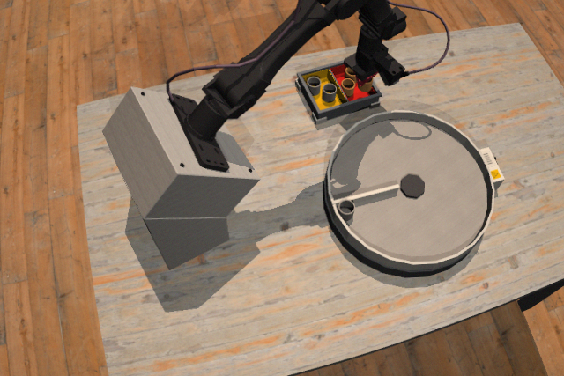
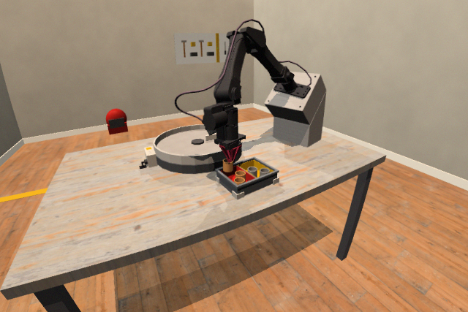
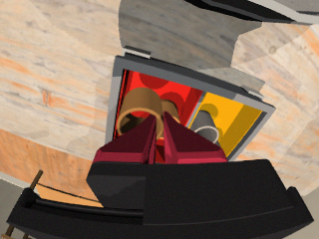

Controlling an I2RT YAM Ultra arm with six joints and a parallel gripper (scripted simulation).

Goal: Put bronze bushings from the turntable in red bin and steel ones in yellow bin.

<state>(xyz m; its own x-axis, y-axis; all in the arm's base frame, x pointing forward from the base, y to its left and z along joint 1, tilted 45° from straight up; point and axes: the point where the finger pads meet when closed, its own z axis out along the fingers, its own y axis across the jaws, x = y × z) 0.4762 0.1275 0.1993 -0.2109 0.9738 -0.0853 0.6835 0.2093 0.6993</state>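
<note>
The red bin lies 4 cm to the left of my hand and 7 cm below it. Round my hand: turntable 1 cm behind, 31 cm to the right, 3 cm below; then two-part bin tray 4 cm behind, 4 cm to the left, 6 cm below; then yellow bin 9 cm behind, 4 cm to the left, 7 cm below.
</note>
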